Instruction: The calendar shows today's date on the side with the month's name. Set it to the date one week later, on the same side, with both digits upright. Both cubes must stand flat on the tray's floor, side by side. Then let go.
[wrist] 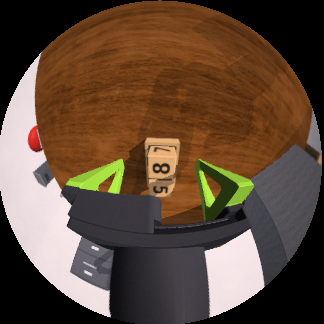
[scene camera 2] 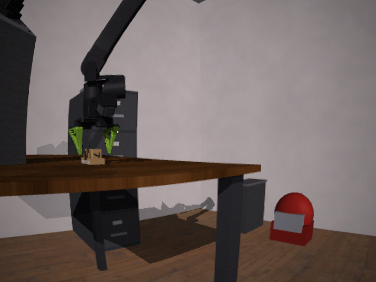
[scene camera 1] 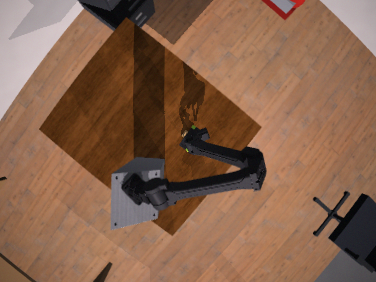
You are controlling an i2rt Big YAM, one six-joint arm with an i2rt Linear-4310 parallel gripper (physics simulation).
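Observation:
The wooden calendar tray point(wrist: 162, 141) point(scene camera 2: 94, 162) stands on the table and holds two light wooden cubes side by side. In the wrist view, one cube point(wrist: 161, 167) has an 8 on top and part of a 7 on its far side; the other cube point(wrist: 160, 188) has a 5 on top and stands nearer the gripper's body. Both top digits lie sideways in this view. My gripper point(scene camera 1: 190, 139) point(scene camera 2: 95, 153) point(wrist: 159, 162) is open and empty, its green fingers low on either side of the cubes, with gaps. The month's name and full front digits cannot be read.
The brown table point(scene camera 1: 90, 100) point(scene camera 2: 190, 170) point(wrist: 100, 90) bears the tray. The arm's grey base plate point(scene camera 1: 125, 215) stands at the table's edge. A dark drawer cabinet point(scene camera 2: 127, 102) is behind the table, and a red domed object point(scene camera 2: 294, 207) is on the floor.

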